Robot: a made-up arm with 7 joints.
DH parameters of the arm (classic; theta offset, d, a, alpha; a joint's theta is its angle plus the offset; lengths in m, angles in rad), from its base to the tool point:
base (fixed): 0 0.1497 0 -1.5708
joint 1: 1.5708 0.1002 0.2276 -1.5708
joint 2: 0 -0.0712 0.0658 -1.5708
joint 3: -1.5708 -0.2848 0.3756 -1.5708
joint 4: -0.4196 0 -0.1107 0
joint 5: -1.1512 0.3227 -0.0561 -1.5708
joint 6: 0 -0.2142 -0.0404 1.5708
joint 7: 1.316 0 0.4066 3.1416
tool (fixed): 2.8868 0.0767 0 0
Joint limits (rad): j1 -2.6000..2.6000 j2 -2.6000..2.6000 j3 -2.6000..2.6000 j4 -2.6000..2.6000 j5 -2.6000..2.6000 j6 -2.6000..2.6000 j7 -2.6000..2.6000
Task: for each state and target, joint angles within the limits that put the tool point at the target. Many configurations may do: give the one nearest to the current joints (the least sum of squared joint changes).
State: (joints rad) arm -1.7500 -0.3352 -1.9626 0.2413 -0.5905 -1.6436 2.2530
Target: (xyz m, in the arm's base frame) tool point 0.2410 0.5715 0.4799
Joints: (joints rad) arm -2.1371 0.0083 -1.9151 0.1770 -0.6321 -1.5124 2.1880
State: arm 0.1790 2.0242 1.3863 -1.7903 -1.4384 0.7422 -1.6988
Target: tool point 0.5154 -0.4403 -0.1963
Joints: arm 0.6025 2.0602 2.3600 -2.1924 -1.8963 0.9691 -1.8063
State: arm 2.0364 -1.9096 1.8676 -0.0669 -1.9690 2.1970 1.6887
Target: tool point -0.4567 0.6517 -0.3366
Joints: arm 2.4295 -1.4817 1.2466 -0.0078 -1.9556 1.9956 1.2760
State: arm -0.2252 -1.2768 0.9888 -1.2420 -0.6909 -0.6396 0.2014
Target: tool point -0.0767 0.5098 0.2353
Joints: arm -0.2218 -1.8650 0.7407 -1.2240 -0.6629 -0.6574 0.3038
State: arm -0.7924 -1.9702 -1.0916 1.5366 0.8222 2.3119 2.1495
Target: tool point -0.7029 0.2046 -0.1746
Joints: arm -0.5551 -1.9818 -0.7665 1.4997 0.9293 2.2776 1.5046
